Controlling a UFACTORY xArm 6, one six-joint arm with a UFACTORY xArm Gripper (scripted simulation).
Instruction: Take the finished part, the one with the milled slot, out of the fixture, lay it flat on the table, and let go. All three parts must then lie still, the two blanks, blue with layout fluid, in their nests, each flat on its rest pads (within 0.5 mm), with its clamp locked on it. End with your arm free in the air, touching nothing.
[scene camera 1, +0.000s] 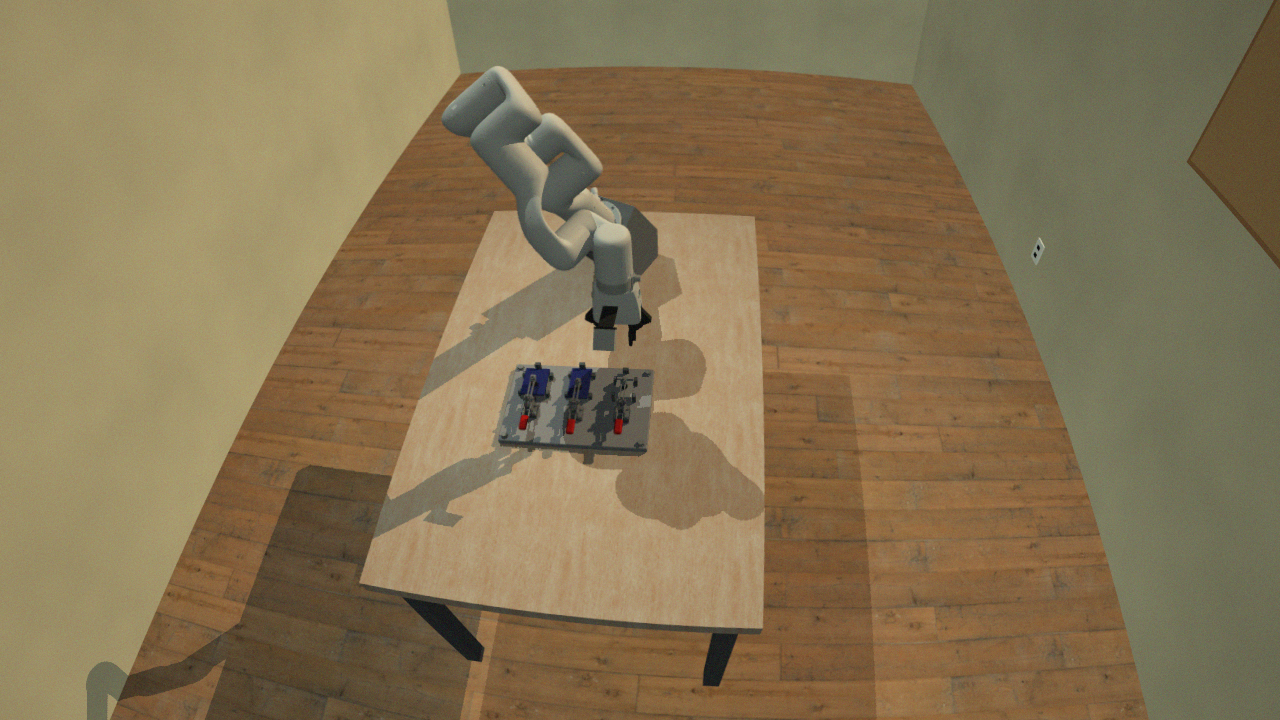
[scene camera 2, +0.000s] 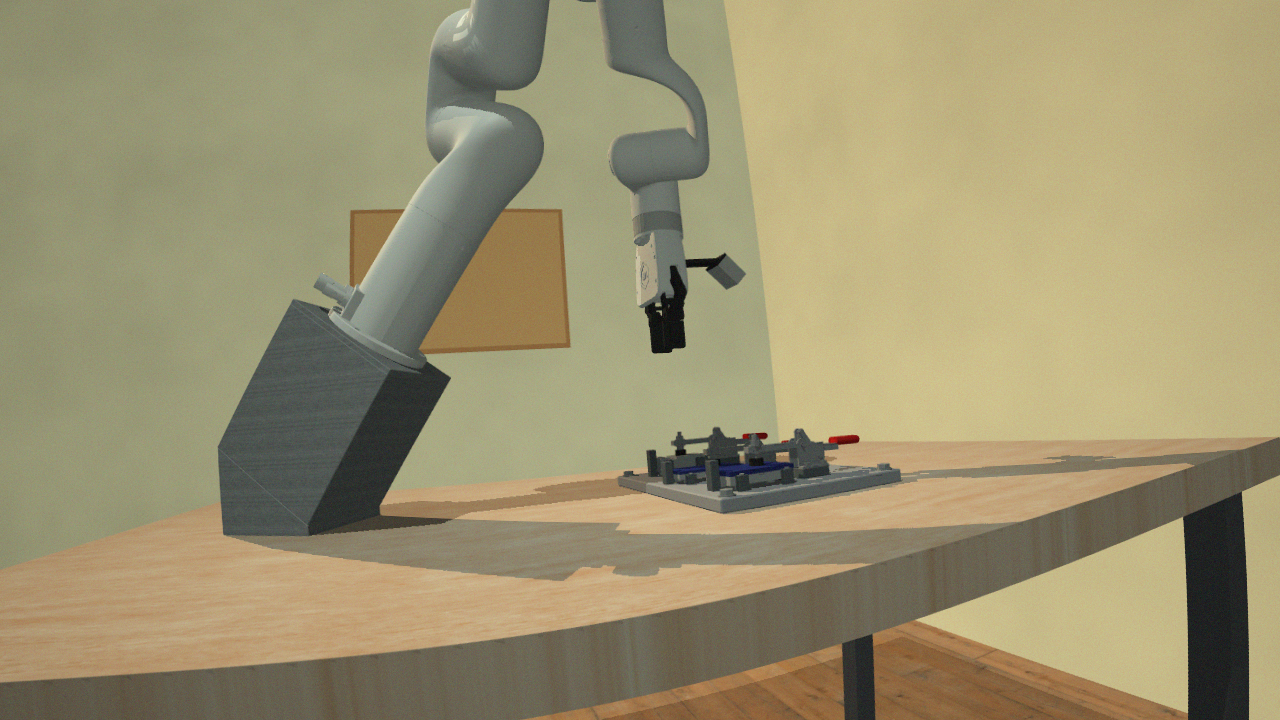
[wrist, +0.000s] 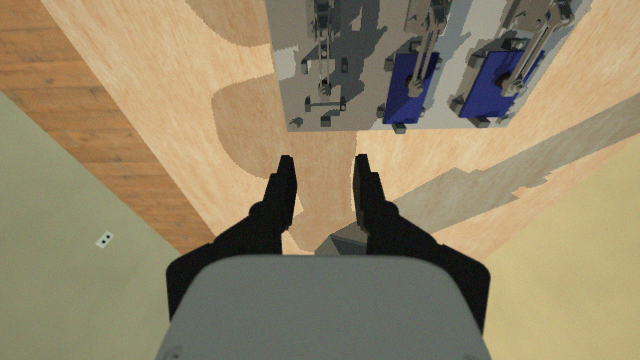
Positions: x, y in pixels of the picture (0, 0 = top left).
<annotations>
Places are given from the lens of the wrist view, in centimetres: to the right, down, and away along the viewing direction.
my gripper (wrist: 324, 170): 0, -1, 14
grey part (wrist: 332, 108): 2, -10, 27
</annotations>
